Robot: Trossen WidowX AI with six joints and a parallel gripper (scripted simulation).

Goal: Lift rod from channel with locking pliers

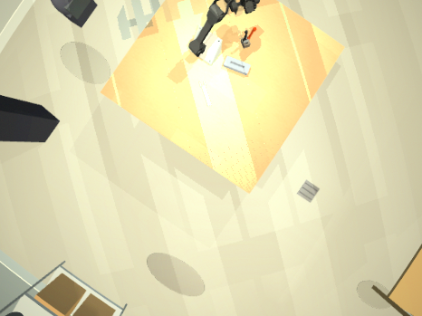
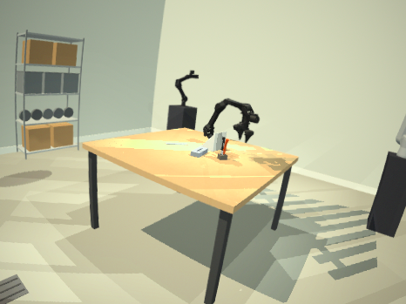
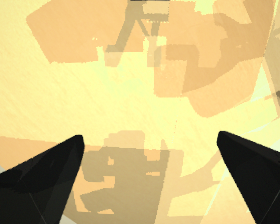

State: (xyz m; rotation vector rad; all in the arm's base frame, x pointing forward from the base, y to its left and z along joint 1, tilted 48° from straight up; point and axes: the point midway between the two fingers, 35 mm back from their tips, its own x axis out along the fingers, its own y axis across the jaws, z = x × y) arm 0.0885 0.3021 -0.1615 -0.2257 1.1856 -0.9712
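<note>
The orange handle lies 13 cm ahead of my gripper tip, 6 cm to the right of it and 4 cm below it. From my gripper tip the other things lie so: small grey holster: 12 cm ahead, 8 cm to the right, 13 cm below; channel block: 17 cm ahead, 26 cm to the right, 12 cm below.
</note>
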